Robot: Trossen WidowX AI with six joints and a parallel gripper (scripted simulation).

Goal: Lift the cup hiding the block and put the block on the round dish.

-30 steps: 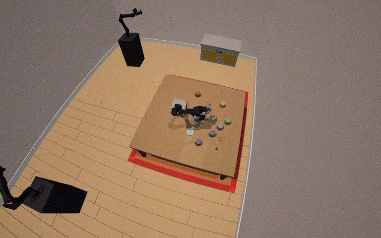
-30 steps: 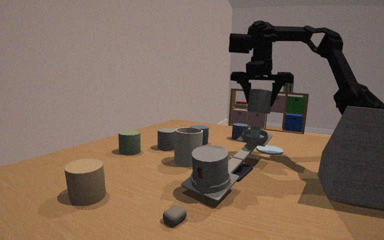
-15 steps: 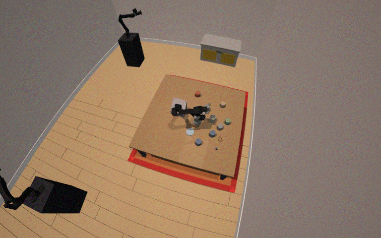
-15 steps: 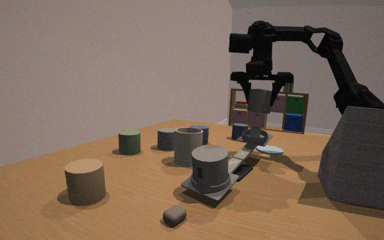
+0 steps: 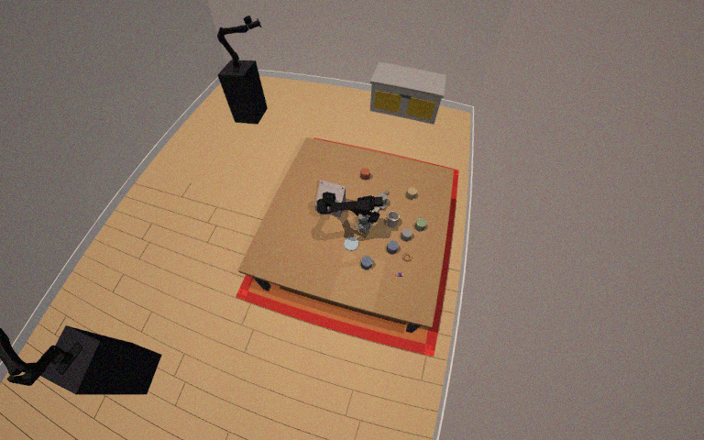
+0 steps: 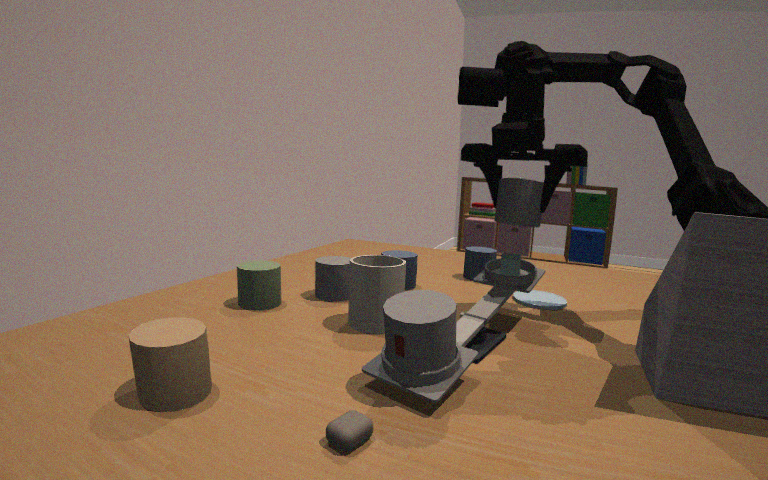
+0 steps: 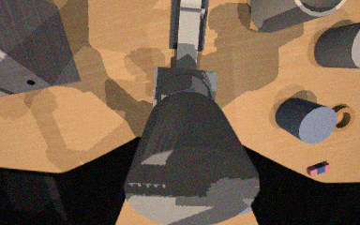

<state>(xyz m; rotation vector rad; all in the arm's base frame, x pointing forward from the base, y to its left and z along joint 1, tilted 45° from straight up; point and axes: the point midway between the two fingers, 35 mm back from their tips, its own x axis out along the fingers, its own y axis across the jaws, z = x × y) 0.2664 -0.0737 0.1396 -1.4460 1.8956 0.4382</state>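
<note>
My gripper tip is 90 mm above the pale green block and 10 mm to the right of it. Round my gripper tip: pale blue round dish 170 mm below, 110 mm to the right, 60 mm behind; grey pebble 360 mm to the left, 160 mm below, 120 mm ahead; balance 130 mm to the left, 130 mm below, 50 mm ahead.
</note>
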